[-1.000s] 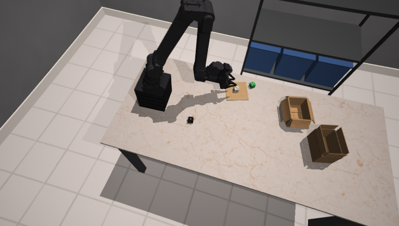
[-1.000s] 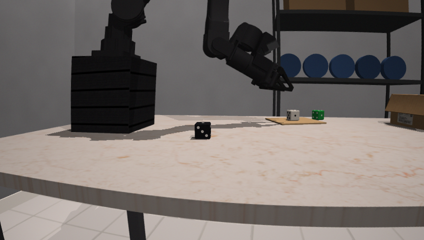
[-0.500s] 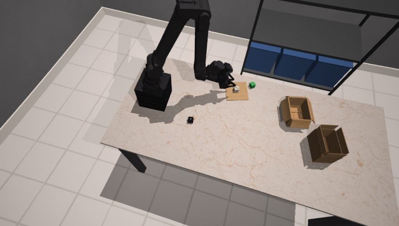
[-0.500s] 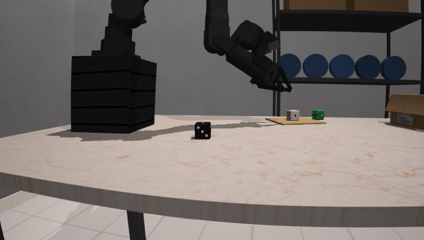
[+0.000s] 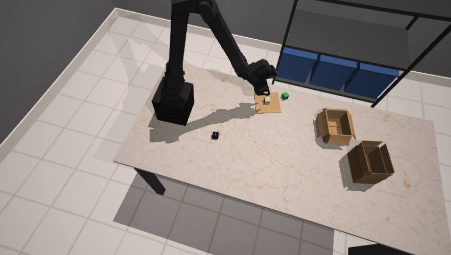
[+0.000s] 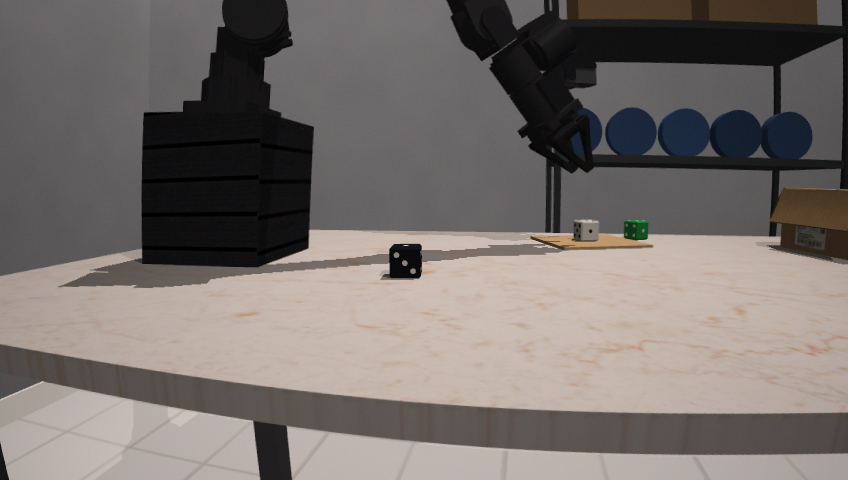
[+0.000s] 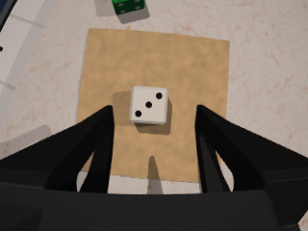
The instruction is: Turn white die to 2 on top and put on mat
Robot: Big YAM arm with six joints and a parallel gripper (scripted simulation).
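Right now the mat is 11 cm below my hand, 2 cm ahead of it and 1 cm to the left of it. From my hand the other things lie so: black die (26 cm to the right, 23 cm behind, 10 cm below); then green die (11 cm ahead, 10 cm below, 7 cm to the left).
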